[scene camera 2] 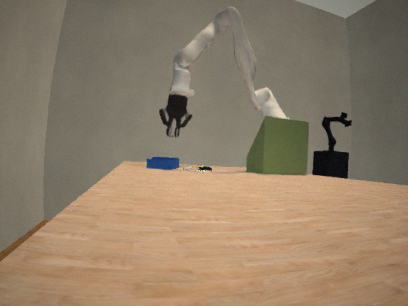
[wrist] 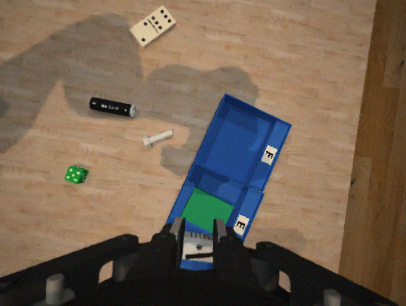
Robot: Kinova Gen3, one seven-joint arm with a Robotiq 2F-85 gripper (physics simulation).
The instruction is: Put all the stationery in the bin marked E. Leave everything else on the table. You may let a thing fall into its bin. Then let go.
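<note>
My gripper is shut on a grey-white pencil sharpener with a screw and a dark blade slot. It is raised well above the table, over the blue two-compartment bin. In the wrist view, the sharpener overlaps the lower end of the bin marked E. A flat green piece lies in that compartment; its lower part is hidden by the fingers. The E label is on its right side. The upper compartment is empty, and its label looks like F.
A domino, a black battery, a white bolt and a green die lie on the table left of the bin. The table edge is to the bin's right. A green block stands near the arm base.
</note>
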